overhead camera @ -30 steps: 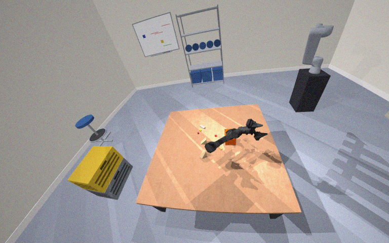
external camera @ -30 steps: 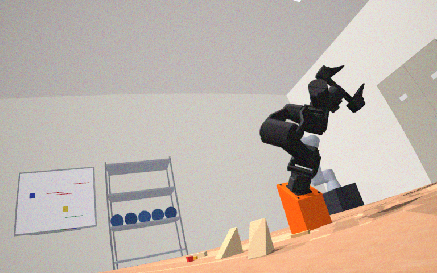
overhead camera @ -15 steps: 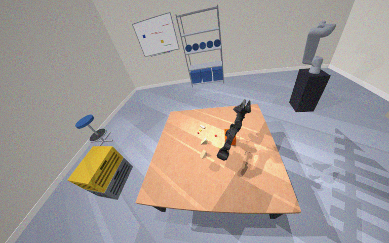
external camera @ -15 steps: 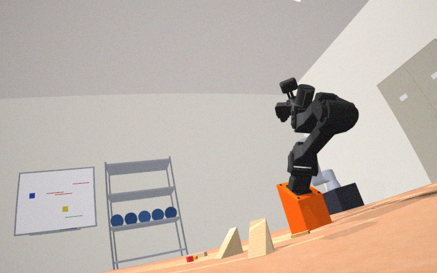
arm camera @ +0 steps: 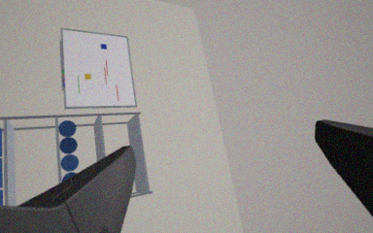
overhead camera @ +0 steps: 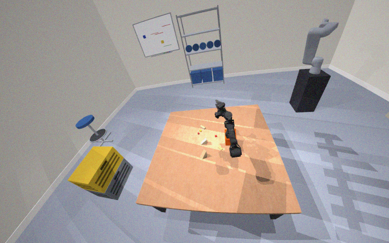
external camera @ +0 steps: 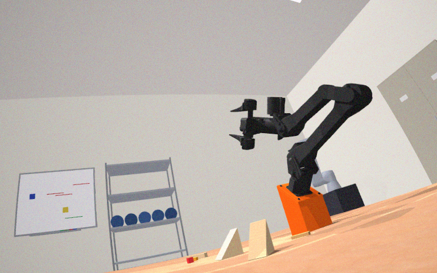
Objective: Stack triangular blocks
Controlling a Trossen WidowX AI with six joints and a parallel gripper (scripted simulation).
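Now: the pale block 440 mm below my gripper tip, 260 mm to the left of it and 140 mm ahead of it. Also, from my gripper tip: thin tan slab (450 mm below, 180 mm to the left, 20 mm behind); flat red piece (450 mm below, 30 mm ahead, 10 mm to the left); small red cube (450 mm below, 240 mm ahead, 30 mm to the right).
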